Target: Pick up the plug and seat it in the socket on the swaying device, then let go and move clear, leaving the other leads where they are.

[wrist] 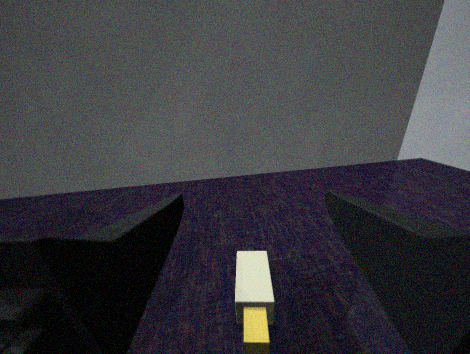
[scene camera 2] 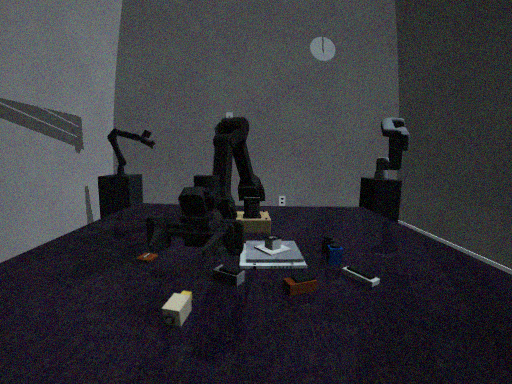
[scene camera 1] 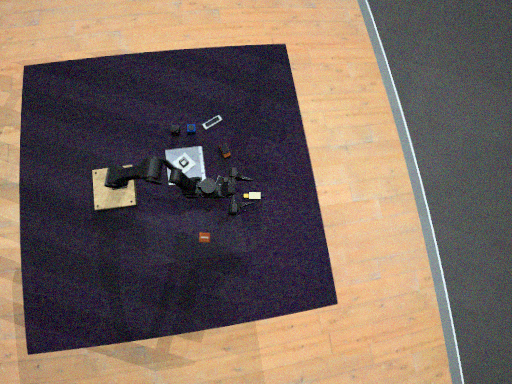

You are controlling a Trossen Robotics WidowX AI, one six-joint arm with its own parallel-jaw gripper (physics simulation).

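The cream plug with a yellow tip (scene camera 1: 254,195) (scene camera 2: 177,309) (wrist: 254,277) appears to lie flat on the dark mat, its yellow tip toward the arm. My gripper (scene camera 1: 252,191) (scene camera 2: 183,247) (wrist: 253,198) is open, its fingers wide apart above the mat, and the plug is clear of both fingers, lower than the fingertips. The device, a grey and white slab (scene camera 1: 194,153) (scene camera 2: 250,260), is nearer the arm's base. A small grey socket block (scene camera 1: 183,162) (scene camera 2: 272,243) stands on a tilted white plate on top of it. The arm partly covers the slab's edge in the overhead view.
Around the device are an orange-and-black block (scene camera 1: 225,151) (scene camera 2: 301,286), a grey block (scene camera 2: 231,276), a blue block (scene camera 1: 191,128) (scene camera 2: 335,255), a black block (scene camera 1: 175,129) and a white-framed strip (scene camera 1: 212,122) (scene camera 2: 372,282). A flat orange piece (scene camera 1: 204,237) (scene camera 2: 147,257) lies on the opposite side.
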